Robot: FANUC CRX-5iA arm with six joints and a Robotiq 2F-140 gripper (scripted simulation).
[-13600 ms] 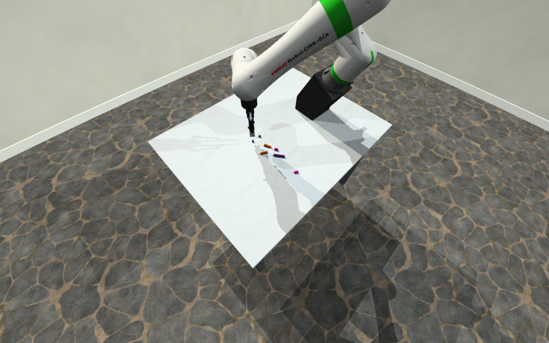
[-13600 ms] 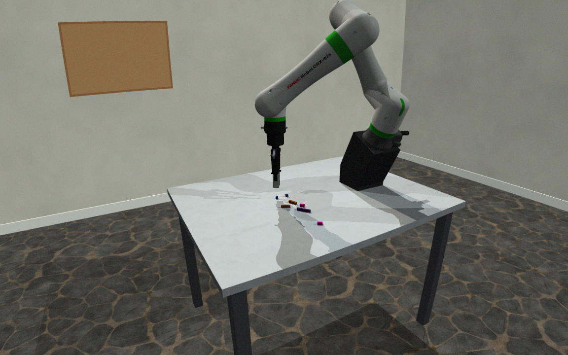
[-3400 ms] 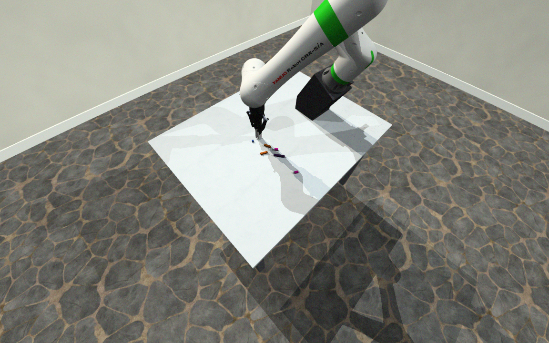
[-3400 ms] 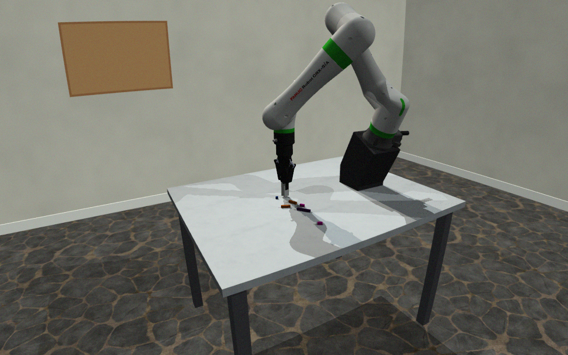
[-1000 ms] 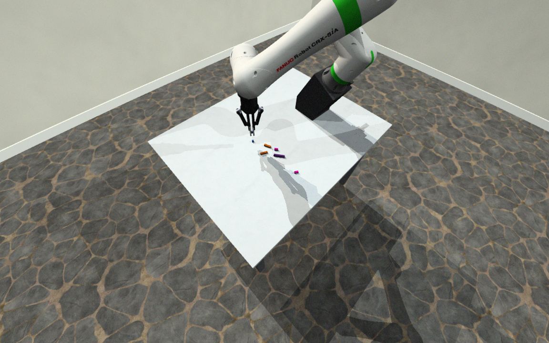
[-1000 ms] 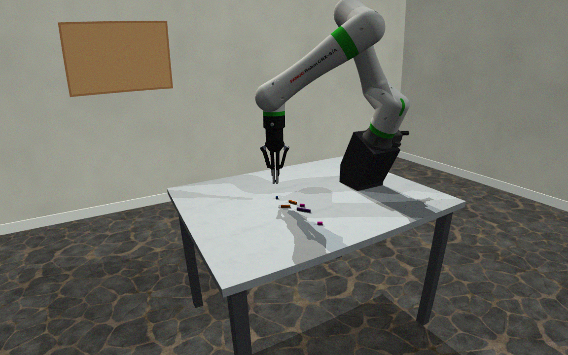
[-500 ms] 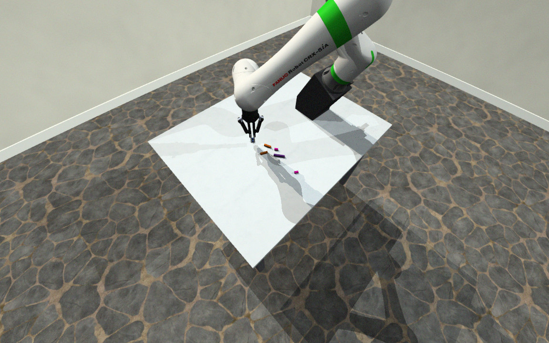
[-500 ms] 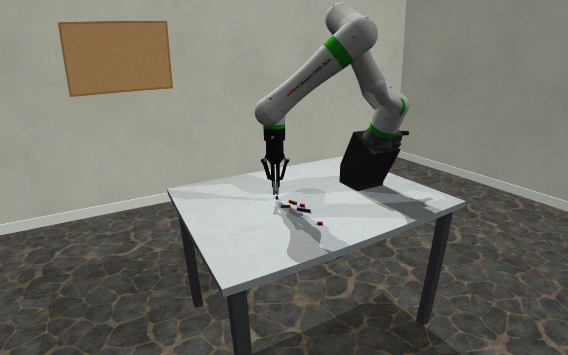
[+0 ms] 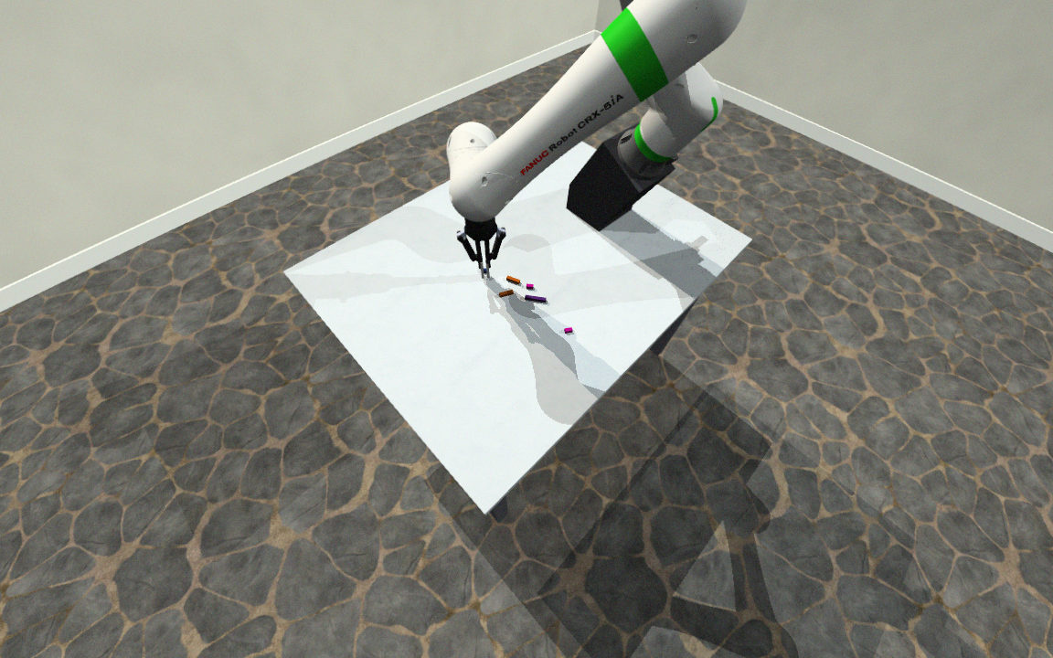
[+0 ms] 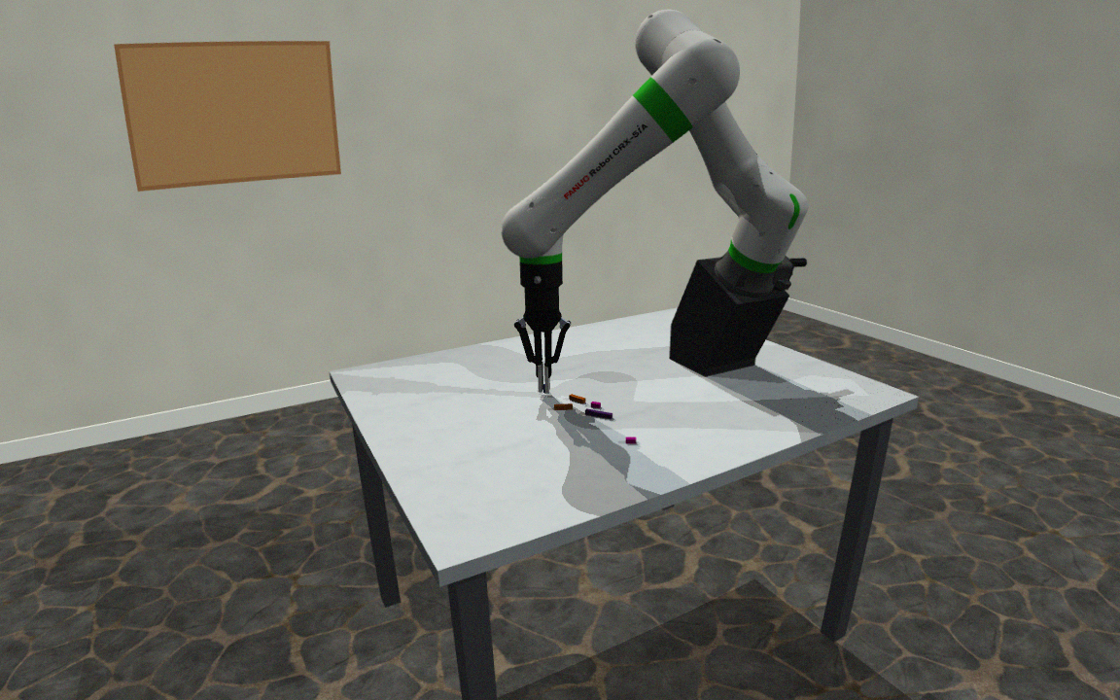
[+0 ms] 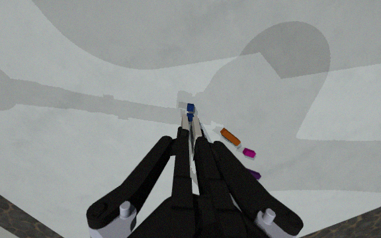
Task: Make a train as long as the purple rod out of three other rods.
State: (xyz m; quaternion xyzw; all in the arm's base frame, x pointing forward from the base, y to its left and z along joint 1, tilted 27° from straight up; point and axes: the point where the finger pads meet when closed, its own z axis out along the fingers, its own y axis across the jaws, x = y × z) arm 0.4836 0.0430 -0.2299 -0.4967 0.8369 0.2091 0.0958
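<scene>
My hand is 15 cm to the right of the purple rod, 7 cm past it and 4 cm above it.
</scene>
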